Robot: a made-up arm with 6 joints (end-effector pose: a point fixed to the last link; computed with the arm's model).
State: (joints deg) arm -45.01 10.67 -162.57 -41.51 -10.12 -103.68
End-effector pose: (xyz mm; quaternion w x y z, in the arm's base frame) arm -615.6 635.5 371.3 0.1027 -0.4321 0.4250 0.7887
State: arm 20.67 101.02 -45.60 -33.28 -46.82 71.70
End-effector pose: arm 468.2 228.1 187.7 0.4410 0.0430 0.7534 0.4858
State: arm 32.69 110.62 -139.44 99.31 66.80 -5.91
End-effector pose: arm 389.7 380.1 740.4 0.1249 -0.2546 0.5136 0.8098
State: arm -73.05 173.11 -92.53 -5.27 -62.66 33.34
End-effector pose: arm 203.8 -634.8 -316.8 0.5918 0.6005 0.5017 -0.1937
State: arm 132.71 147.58 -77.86 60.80 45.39 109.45
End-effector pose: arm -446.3 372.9 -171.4 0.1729 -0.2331 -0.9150 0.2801
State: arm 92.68 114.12 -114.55 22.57 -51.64 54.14
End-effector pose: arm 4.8 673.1 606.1 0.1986 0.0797 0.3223 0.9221
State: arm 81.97 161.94 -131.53 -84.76 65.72 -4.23
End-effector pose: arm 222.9 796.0 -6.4 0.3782 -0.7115 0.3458 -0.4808
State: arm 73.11 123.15 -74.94 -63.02 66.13 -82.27
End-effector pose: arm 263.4 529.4 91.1 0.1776 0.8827 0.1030 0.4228
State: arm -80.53 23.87 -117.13 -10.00 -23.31 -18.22
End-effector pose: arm -75.6 503.7 788.3 0.5586 -0.1500 -0.2260 -0.7839
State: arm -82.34 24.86 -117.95 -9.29 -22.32 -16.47
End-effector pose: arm -59.6 498.8 795.9 0.5649 -0.1505 -0.2139 -0.7826
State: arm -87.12 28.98 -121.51 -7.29 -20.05 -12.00
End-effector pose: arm -18.7 476.1 824.4 0.5806 -0.1505 -0.1843 -0.7787
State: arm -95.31 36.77 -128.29 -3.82 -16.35 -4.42
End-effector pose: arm 41.5 421.8 873.3 0.6061 -0.1432 -0.1370 -0.7703
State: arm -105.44 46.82 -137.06 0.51 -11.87 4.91
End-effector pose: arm 92.4 335.4 926.7 0.6355 -0.1219 -0.0851 -0.7576
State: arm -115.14 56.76 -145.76 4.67 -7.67 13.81
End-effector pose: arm 111.7 241.1 967.8 0.6615 -0.0911 -0.0449 -0.7430
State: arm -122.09 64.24 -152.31 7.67 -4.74 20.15
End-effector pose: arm 105.4 170.6 990.4 0.6788 -0.0639 -0.0229 -0.7312
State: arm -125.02 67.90 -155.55 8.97 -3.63 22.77
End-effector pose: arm 95.9 138.9 998.6 0.6856 -0.0522 -0.0158 -0.7259
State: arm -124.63 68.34 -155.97 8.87 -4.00 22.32
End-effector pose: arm 93.4 137.5 999.4 0.6845 -0.0550 -0.0173 -0.7267
